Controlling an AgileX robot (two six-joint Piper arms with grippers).
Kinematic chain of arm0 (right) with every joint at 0, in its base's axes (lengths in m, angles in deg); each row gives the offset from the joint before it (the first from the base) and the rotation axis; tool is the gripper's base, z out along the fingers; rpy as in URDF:
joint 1: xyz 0 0 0.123 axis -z
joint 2: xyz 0 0 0 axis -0.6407 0.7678 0
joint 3: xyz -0.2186 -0.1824 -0.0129 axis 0.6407 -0.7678 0
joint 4: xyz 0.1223 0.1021 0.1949 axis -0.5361 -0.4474 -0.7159
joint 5: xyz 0 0 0 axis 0.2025 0.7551 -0.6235
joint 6: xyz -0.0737 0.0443 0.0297 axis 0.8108 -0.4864 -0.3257
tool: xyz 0 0 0 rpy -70.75 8.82 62.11
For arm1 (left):
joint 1: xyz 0 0 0.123 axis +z
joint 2: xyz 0 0 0 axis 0.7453 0.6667 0
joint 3: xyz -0.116 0.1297 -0.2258 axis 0.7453 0.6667 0
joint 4: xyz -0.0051 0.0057 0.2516 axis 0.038 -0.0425 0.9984
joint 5: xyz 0 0 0 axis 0.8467 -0.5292 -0.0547
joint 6: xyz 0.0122 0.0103 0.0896 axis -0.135 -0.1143 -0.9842
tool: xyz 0 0 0 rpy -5.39 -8.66 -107.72
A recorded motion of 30 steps. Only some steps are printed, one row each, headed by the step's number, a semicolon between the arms.
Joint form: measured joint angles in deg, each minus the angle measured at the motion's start. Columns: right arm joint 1, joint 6, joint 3, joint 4, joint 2, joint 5; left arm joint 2, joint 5, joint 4, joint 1, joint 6, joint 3.
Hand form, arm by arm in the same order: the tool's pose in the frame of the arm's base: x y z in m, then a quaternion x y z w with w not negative. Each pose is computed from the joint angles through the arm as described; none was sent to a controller.
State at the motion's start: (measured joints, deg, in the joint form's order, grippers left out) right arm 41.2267 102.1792 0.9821 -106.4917 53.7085 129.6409; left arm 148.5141 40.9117 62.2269 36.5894 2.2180 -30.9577
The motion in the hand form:
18: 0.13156 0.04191 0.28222 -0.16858 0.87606 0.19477 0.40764; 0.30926 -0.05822 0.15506 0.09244 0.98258 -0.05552 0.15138
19: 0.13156 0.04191 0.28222 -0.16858 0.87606 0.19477 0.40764; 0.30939 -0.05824 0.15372 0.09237 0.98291 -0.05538 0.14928
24: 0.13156 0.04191 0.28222 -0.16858 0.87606 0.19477 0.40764; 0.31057 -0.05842 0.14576 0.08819 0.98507 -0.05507 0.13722
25: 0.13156 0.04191 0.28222 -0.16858 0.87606 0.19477 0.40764; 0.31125 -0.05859 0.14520 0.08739 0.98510 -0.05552 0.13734
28: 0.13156 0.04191 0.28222 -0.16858 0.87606 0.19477 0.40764; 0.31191 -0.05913 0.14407 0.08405 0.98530 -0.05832 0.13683
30: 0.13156 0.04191 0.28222 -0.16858 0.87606 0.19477 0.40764; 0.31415 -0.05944 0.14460 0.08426 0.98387 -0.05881 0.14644
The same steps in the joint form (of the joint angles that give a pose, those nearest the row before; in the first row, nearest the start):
18: 0.00 0.24 0.00 -0.88 0.00 4.67; 11.65 -0.22 1.32 2.43 1.69 -0.02
19: 0.00 0.24 0.00 -0.88 0.00 4.67; 11.90 -0.22 1.32 2.43 1.69 -0.02
24: 0.00 0.24 0.00 -0.88 0.00 4.67; 13.42 -0.26 1.32 2.43 2.12 -0.12
25: 0.00 0.24 0.00 -0.88 0.00 4.67; 13.61 -0.36 1.21 2.43 2.13 -0.23
28: 0.00 0.24 0.00 -0.88 0.00 4.67; 13.89 -0.50 0.62 2.43 2.02 -0.31
30: 0.00 0.24 0.00 -0.88 0.00 4.67; 13.98 -1.55 0.31 2.43 1.66 -0.45

